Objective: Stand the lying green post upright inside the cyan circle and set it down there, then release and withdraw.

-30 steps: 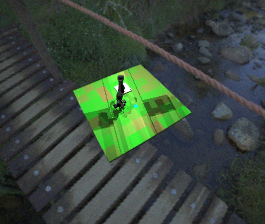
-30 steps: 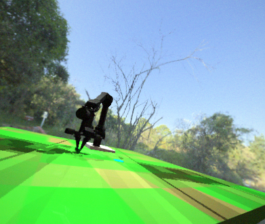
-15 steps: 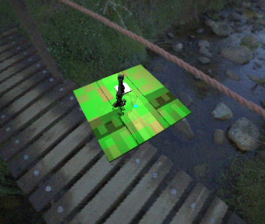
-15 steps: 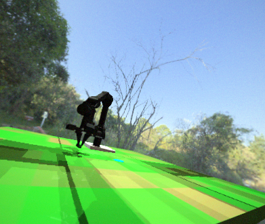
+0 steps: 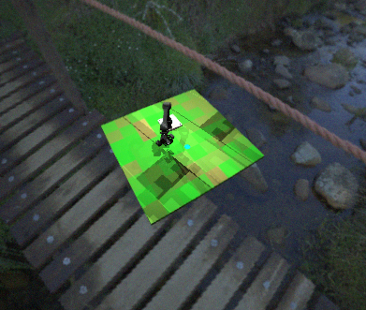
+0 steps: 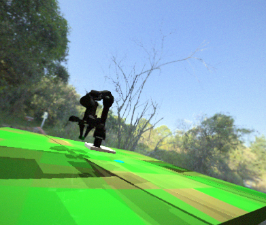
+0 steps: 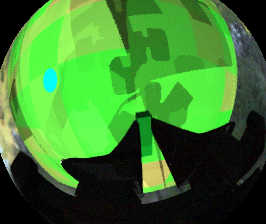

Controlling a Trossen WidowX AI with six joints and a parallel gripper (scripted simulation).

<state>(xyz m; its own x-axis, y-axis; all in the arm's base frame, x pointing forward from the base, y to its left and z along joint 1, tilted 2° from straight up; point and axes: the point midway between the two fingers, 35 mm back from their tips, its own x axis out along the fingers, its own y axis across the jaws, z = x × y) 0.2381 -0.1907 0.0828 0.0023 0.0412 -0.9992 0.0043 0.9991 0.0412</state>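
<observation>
Right now the cyan circle is 100 mm ahead of my gripper tip, 200 mm to the left of it and 80 mm below it. Round my gripper tip: green post (20 mm behind).
</observation>
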